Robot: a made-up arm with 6 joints. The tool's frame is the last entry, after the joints. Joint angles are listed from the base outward. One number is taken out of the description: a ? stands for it. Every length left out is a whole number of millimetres.
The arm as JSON. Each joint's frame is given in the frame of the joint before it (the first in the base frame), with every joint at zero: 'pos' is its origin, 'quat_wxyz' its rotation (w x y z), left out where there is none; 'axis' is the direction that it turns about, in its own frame. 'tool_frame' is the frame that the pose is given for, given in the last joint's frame.
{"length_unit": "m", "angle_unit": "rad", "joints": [
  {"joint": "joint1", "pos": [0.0, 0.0, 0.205], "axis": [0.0, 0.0, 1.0]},
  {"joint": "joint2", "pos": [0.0, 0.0, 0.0], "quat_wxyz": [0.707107, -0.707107, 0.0, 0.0], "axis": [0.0, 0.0, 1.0]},
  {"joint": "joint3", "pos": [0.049, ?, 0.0], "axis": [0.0, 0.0, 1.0]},
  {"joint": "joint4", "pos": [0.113, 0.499, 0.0], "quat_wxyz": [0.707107, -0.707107, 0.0, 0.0], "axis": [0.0, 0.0, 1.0]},
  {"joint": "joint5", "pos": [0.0, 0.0, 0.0], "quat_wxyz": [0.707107, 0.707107, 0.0, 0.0], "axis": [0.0, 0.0, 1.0]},
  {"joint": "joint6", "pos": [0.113, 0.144, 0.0], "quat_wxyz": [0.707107, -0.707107, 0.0, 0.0], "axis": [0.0, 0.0, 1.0]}
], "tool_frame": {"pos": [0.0, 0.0, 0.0], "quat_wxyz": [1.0, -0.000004, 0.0, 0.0]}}
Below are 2 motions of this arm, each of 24 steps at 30 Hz.
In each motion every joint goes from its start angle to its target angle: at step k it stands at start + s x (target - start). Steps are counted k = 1, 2, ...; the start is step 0. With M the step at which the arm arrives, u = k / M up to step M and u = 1 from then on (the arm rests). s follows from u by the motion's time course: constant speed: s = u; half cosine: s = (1 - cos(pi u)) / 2; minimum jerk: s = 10 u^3 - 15 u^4 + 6 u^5.
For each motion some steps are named. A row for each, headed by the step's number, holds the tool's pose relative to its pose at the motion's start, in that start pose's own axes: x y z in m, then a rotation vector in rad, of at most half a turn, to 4 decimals.
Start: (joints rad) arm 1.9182 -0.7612 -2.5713 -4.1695 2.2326 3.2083
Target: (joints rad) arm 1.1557 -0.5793 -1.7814 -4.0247 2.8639 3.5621
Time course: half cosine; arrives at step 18
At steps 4, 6, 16, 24:
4: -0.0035 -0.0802 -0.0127 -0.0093 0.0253 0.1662
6: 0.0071 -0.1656 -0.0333 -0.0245 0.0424 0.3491
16: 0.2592 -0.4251 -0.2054 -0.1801 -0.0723 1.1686
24: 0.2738 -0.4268 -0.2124 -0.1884 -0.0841 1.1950

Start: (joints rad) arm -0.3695 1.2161 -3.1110 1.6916 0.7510 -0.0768
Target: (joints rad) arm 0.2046 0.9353 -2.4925 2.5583 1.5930 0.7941
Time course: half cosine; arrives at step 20
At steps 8, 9, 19, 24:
8: -0.1776 0.0308 0.1281 0.1413 -0.4587 0.6445
9: -0.2195 0.0311 0.1481 0.1629 -0.5619 0.7810
19: -0.5108 -0.0141 0.2067 0.2559 -1.3588 1.6885
24: -0.5135 -0.0148 0.2065 0.2565 -1.3676 1.6968

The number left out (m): -0.263
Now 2 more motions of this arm.
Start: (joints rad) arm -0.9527 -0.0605 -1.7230 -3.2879 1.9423 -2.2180
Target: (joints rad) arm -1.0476 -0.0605 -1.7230 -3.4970 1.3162 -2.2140
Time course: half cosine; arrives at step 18
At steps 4, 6, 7, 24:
4: -0.0049 0.0091 -0.0097 -0.0424 -0.0682 -0.0008
6: -0.0093 0.0191 -0.0217 -0.0910 -0.1458 -0.0043
7: -0.0114 0.0249 -0.0293 -0.1200 -0.1918 -0.0077
24: -0.0081 0.0687 -0.1042 -0.3730 -0.5786 -0.0740

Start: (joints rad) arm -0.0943 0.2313 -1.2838 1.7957 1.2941 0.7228
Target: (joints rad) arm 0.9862 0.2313 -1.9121 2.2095 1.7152 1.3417
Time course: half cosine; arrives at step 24
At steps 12, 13, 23, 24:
12: -0.2968 0.2052 0.3214 -0.5871 -0.5280 0.1689
13: -0.3408 0.2460 0.3444 -0.6767 -0.5916 0.1989
23: -0.6303 0.5288 0.3553 -1.3283 -0.9719 0.4137
24: -0.6331 0.5314 0.3542 -1.3353 -0.9754 0.4159

